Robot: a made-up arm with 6 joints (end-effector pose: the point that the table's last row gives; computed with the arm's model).
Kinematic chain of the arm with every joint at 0, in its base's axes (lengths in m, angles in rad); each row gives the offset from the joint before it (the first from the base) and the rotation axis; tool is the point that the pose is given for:
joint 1: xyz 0 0 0.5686 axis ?
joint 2: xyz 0.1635 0 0 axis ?
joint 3: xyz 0 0 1.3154 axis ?
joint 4: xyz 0 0 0.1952 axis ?
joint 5: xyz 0.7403 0 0 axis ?
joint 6: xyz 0.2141 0 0 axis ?
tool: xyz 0 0 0
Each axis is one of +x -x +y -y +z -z.
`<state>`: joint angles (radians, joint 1 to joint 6).
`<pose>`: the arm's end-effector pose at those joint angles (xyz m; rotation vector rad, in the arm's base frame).
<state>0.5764 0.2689 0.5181 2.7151 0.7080 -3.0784</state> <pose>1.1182 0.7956 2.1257 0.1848 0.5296 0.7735</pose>
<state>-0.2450 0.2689 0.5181 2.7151 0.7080 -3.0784</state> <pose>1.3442 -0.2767 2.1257 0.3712 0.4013 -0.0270</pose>
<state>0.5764 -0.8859 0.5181 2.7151 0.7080 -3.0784</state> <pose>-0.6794 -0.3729 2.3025 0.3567 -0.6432 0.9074</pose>
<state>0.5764 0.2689 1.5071 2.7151 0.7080 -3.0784</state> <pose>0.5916 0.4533 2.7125 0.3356 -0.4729 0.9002</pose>
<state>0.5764 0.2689 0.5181 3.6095 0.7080 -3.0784</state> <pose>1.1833 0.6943 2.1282 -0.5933 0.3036 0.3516</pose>
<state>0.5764 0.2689 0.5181 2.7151 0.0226 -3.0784</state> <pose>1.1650 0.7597 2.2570 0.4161 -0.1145 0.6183</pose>
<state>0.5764 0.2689 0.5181 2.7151 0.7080 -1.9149</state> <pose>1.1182 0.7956 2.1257 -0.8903 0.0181 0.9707</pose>
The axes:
joint 1: +z
joint 2: +y
joint 3: -y
joint 4: -x
joint 5: -y
joint 6: -x

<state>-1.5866 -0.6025 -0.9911 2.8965 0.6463 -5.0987</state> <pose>0.0267 -0.2884 1.3720 -2.3441 1.1093 1.7129</pose>
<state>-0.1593 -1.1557 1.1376 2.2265 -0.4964 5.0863</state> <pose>-1.8367 0.2132 1.6254 -0.1000 -2.1069 -1.5034</pose>
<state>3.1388 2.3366 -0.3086 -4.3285 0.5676 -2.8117</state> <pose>-0.3747 -0.1057 -0.9154 -2.3328 0.7444 0.0442</pose>
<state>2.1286 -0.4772 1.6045 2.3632 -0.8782 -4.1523</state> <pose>0.7027 -0.9077 2.3493 -1.7827 0.1530 -0.5567</pose>
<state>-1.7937 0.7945 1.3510 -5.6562 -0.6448 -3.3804</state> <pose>-0.4777 -1.7660 2.0489 1.4096 -2.6229 -0.3669</pose>
